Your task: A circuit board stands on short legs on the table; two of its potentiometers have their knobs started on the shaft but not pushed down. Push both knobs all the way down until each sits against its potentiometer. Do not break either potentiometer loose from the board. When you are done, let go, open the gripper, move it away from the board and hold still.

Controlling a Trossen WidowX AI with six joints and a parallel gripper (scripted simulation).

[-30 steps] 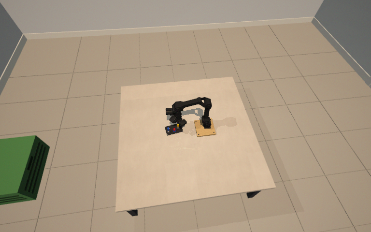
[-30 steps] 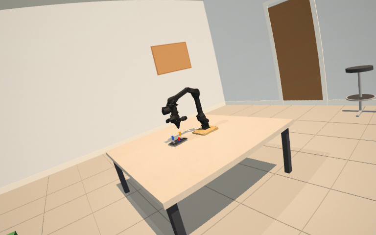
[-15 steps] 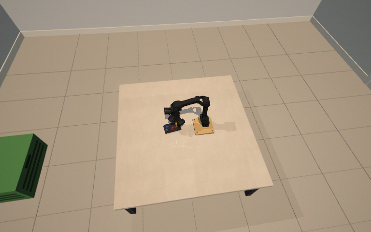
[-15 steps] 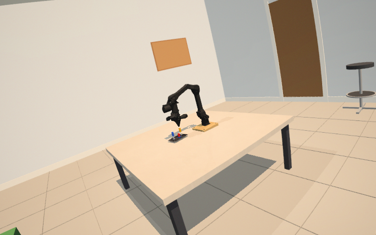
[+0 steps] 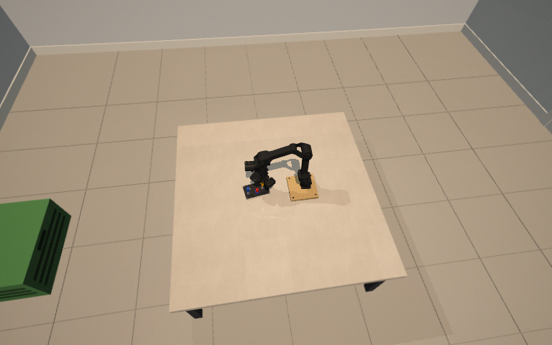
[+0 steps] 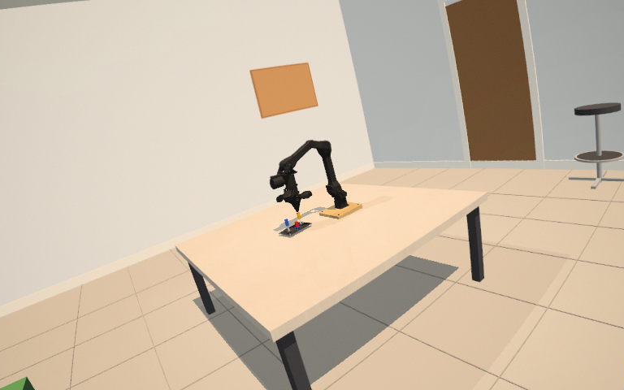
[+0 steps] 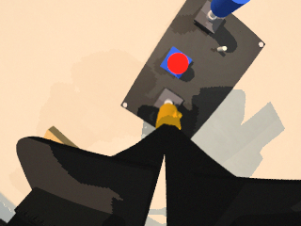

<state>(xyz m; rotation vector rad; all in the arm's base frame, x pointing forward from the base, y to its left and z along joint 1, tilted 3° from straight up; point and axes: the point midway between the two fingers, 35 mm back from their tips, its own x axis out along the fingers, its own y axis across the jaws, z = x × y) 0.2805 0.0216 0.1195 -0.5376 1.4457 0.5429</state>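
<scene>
Now: the yellow knob 20 mm below my gripper tip. Also, from my gripper tip: blue knob (90 mm ahead, 40 mm to the left, 20 mm below).
</scene>
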